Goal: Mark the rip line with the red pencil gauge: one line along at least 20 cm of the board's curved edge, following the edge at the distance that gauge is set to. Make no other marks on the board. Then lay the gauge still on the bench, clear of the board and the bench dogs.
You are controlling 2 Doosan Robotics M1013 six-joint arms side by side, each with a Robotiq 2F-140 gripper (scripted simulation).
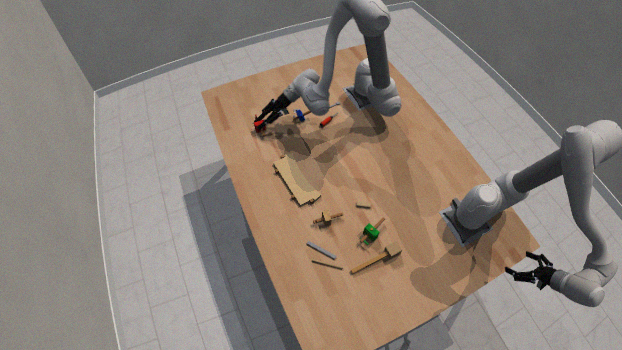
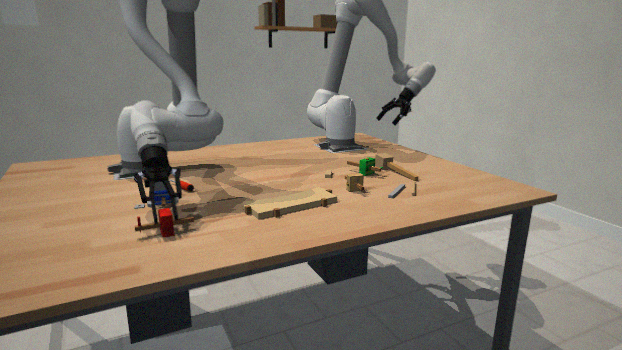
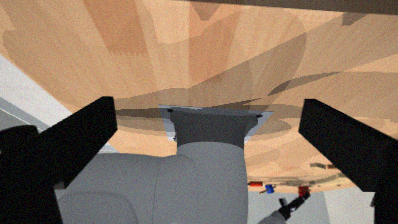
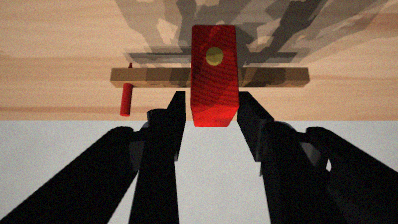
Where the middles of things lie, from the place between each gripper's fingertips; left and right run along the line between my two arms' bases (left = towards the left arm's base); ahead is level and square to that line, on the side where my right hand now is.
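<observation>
The pale board [image 1: 297, 183] is 700 mm ahead of my left hand [image 1: 516, 261], 950 mm to the right of it and 110 mm below it.
From my right hand, the board is 410 mm to the left, 20 mm behind and 60 mm below. I can also see the red pencil gauge [image 4: 214, 75], and that's 10 mm to the right of my right hand, 10 mm behind it and 40 mm below it.
</observation>
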